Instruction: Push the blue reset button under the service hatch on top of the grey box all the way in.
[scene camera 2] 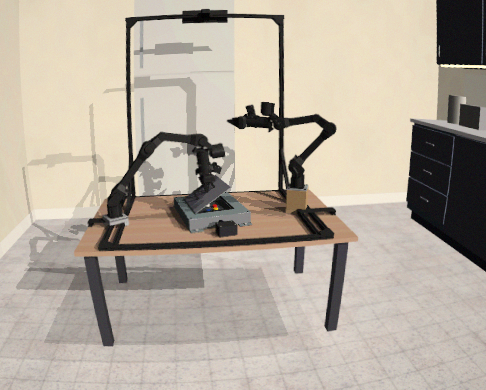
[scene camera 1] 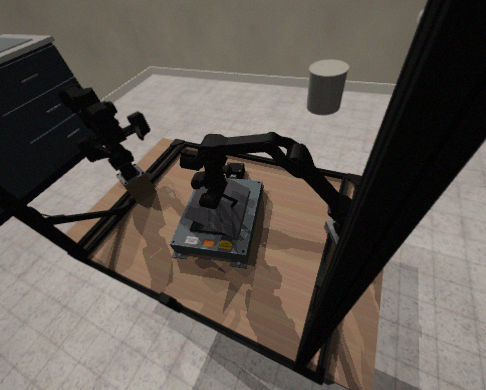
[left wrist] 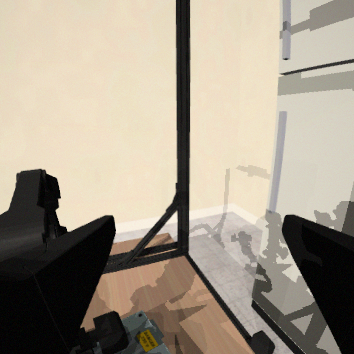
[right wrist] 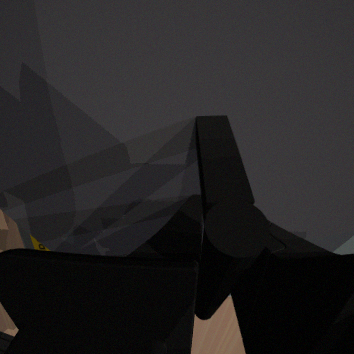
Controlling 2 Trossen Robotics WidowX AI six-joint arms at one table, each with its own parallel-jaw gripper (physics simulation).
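Observation:
The grey box (scene camera 1: 256,200) (scene camera 2: 240,218) (left wrist: 134,322) stands on the table. Its dark service hatch (scene camera 1: 225,215) (scene camera 2: 212,192) (right wrist: 125,75) is tilted steeply open. My right gripper (scene camera 1: 212,200) (scene camera 2: 206,184) (right wrist: 206,203) is shut on the hatch's black handle (right wrist: 217,160). Under the raised hatch, scene camera 2 shows a small blue button (scene camera 2: 208,210) beside a red button (scene camera 2: 214,206) and a yellow one; how deep the blue one sits is too small to tell. My left gripper (scene camera 2: 231,121) (left wrist: 199,223) is open and empty, high above the table and apart from the box.
A small black block (scene camera 1: 235,170) (scene camera 2: 226,228) stands close beside the box. Black rails (scene camera 2: 175,245) run around the table, with an upright gantry post (scene camera 2: 281,100) (left wrist: 183,125). A wooden block (scene camera 1: 140,189) (scene camera 2: 296,201) supports the left arm's base.

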